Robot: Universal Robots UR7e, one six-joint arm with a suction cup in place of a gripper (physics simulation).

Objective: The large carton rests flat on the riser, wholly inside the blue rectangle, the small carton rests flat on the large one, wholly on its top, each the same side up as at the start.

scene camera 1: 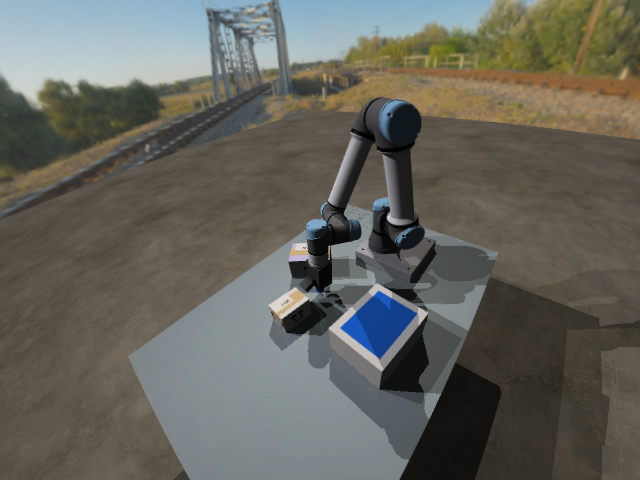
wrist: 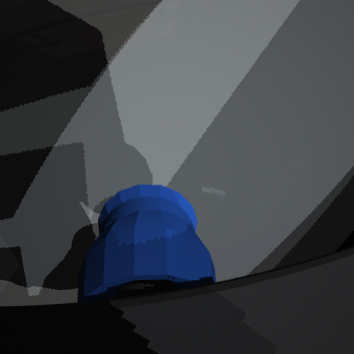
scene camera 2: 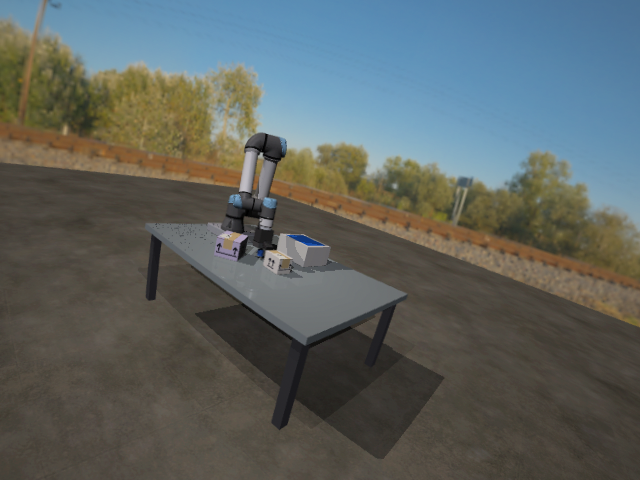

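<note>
The large carton, lilac with tan tape [scene camera 1: 298, 253] [scene camera 2: 230, 246], stands on the table, partly hidden behind the wrist in scene camera 1. The small carton, cream with tan tape [scene camera 1: 289, 307] [scene camera 2: 277, 261], rests on the table beside the suction cup. The white riser [scene camera 1: 356, 360] [scene camera 2: 315, 255] bears the blue rectangle [scene camera 1: 378, 322] [scene camera 2: 307, 240], with no carton on it. My gripper, a blue suction cup [scene camera 1: 318, 290] [scene camera 2: 260, 253] [wrist: 149, 194], points down close above the table, between the cartons and the riser. No carton hangs from it; whether it touches the table is unclear.
The grey table [scene camera 1: 248, 392] [scene camera 2: 310, 304] bears everything. The arm's base plate [scene camera 1: 385, 260] stands behind the riser in scene camera 1. In the wrist view, a dark carton side with a faint arrow mark [wrist: 47, 42] shows at the upper left.
</note>
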